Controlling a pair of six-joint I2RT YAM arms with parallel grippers.
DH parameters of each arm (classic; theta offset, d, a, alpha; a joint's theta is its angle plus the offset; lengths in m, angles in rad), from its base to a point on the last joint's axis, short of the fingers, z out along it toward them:
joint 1: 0 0.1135 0.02 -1.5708
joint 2: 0 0 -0.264 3.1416
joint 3: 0.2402 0 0.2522 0
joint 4: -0.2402 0 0.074 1.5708
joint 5: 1.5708 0 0 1.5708
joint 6: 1.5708 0.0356 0 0
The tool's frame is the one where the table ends.
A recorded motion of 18 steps. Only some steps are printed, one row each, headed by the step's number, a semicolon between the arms.
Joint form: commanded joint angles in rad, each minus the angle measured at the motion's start. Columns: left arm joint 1, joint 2, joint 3, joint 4, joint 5, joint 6; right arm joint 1, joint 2, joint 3, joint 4, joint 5, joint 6.
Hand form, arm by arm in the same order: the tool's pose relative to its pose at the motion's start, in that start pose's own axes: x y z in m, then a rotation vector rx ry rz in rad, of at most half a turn. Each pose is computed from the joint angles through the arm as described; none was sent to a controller.
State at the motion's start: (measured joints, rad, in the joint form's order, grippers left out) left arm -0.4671 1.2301 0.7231 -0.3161 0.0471 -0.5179; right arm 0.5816 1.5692 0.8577 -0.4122 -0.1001 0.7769
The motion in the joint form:
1: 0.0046 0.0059 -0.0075 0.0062 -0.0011 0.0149; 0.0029 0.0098 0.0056 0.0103 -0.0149 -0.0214
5: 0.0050 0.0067 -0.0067 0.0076 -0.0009 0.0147; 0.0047 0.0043 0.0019 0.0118 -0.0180 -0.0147
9: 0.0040 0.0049 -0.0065 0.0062 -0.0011 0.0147; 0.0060 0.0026 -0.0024 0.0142 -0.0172 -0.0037
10: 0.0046 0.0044 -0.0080 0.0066 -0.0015 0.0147; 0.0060 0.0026 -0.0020 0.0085 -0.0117 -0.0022
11: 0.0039 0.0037 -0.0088 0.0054 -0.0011 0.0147; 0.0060 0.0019 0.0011 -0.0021 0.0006 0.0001
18: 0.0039 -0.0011 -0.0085 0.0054 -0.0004 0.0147; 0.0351 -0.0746 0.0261 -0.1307 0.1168 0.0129
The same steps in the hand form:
1: 0.0013 0.0022 0.0023 -0.0071 0.0041 0.0112; -0.0007 0.0024 0.0018 -0.0157 0.0070 -0.0247
5: 0.0010 0.0021 0.0024 -0.0065 0.0028 0.0108; 0.0002 0.0025 0.0010 -0.0206 0.0076 -0.0199
9: 0.0010 0.0019 0.0020 -0.0058 0.0025 0.0115; 0.0012 0.0020 0.0012 -0.0201 0.0078 -0.0101
10: 0.0013 0.0022 0.0020 -0.0068 0.0027 0.0111; 0.0014 0.0015 0.0012 -0.0125 0.0077 -0.0080
11: 0.0017 0.0022 0.0020 -0.0067 0.0042 0.0115; 0.0012 0.0012 0.0005 0.0010 0.0038 -0.0050
18: 0.0013 0.0019 0.0008 -0.0036 0.0001 0.0117; 0.0072 0.0042 -0.0235 0.0944 -0.0498 -0.0177

